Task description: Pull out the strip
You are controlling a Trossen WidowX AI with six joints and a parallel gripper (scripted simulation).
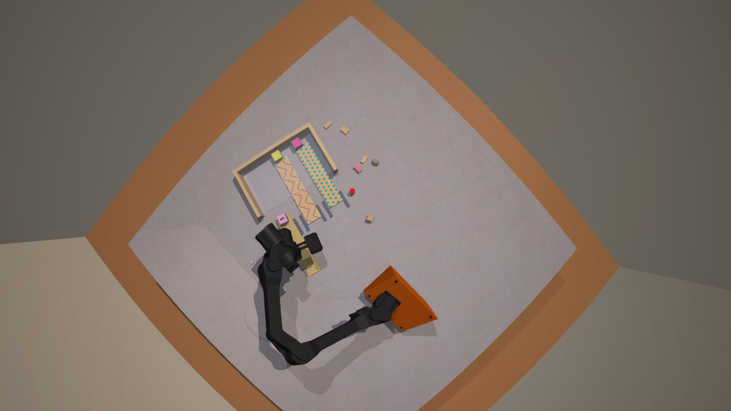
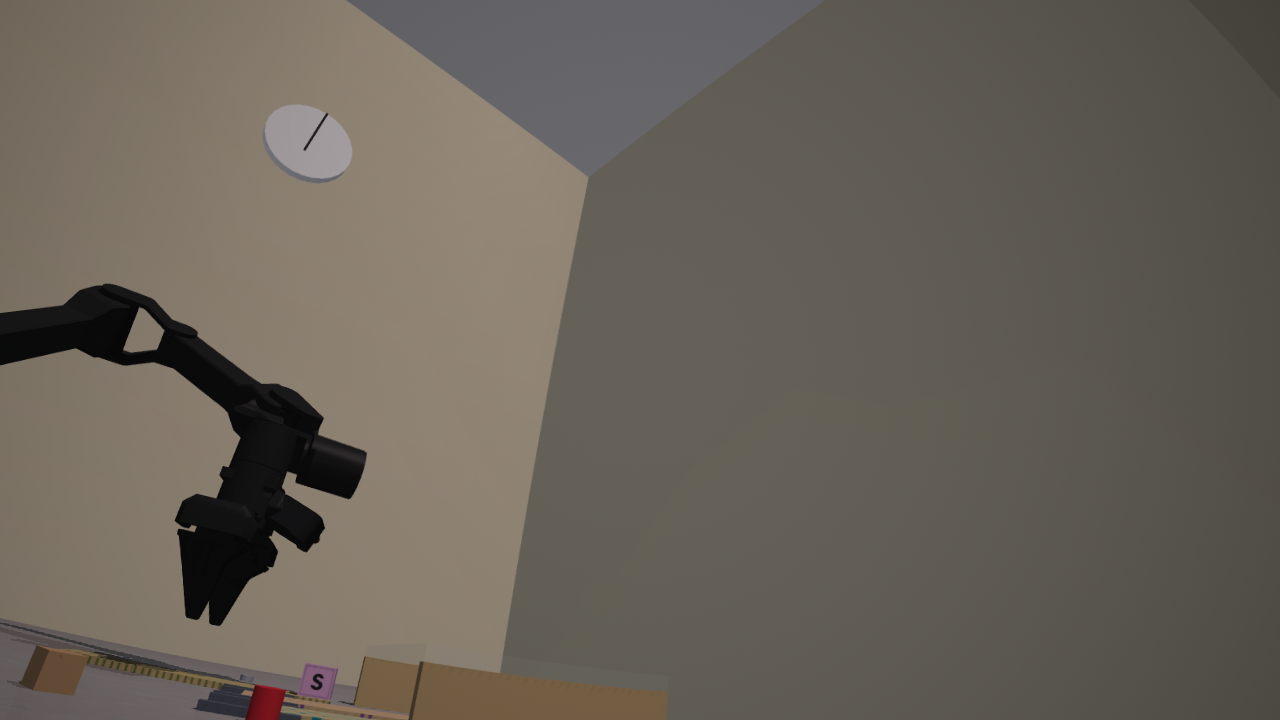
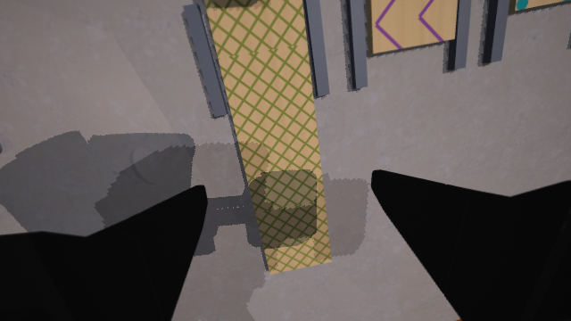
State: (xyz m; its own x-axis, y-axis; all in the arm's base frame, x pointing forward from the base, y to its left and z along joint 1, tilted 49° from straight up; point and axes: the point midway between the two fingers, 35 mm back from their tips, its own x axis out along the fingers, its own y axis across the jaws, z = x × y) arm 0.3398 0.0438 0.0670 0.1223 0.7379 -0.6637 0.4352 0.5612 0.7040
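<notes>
The lattice strip is 10 mm ahead of my gripper tip and 50 mm below it. Also, from my gripper tip: pink block: 30 mm ahead, 350 mm to the right, 50 mm below; grey stone: 10 mm behind, 400 mm to the right, 50 mm below; red cylinder: 10 mm behind, 270 mm to the right, 40 mm below.
</notes>
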